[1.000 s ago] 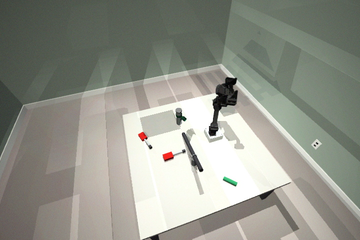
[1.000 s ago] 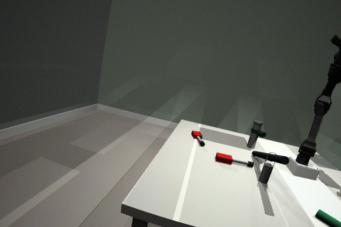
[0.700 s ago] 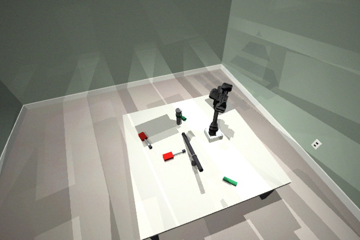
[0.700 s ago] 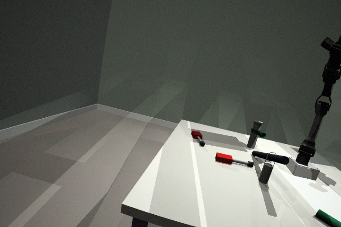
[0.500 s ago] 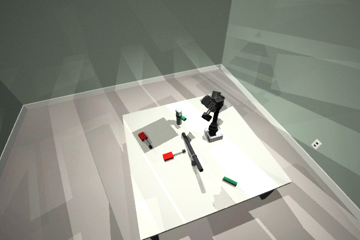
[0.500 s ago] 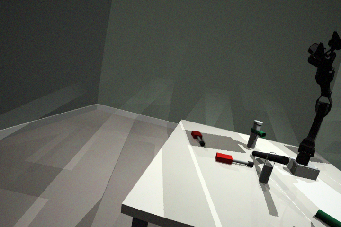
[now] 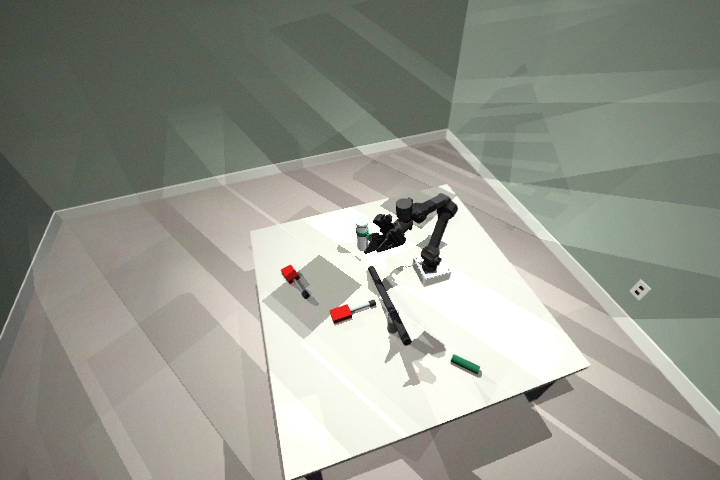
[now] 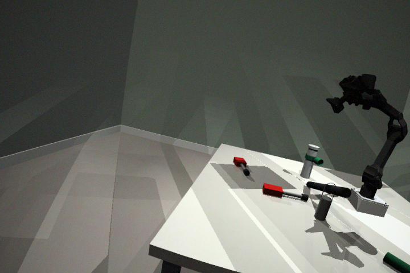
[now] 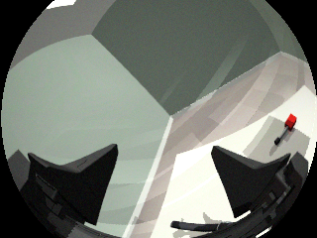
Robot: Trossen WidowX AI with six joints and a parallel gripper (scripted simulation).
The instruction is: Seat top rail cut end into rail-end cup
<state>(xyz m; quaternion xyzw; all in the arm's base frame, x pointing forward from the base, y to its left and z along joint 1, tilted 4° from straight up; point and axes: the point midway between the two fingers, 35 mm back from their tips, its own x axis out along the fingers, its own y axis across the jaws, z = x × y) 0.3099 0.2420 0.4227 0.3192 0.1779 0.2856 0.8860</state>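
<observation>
Now: gripper tip 5 cm past the green rail-end cup, 43 cm to the left of it and 38 cm above it. From my gripper tip the other things lie so: grey line post: 9 cm behind, 3 cm to the left, 41 cm below; then green cylinder: 37 cm behind, 24 cm to the left, 50 cm below.
</observation>
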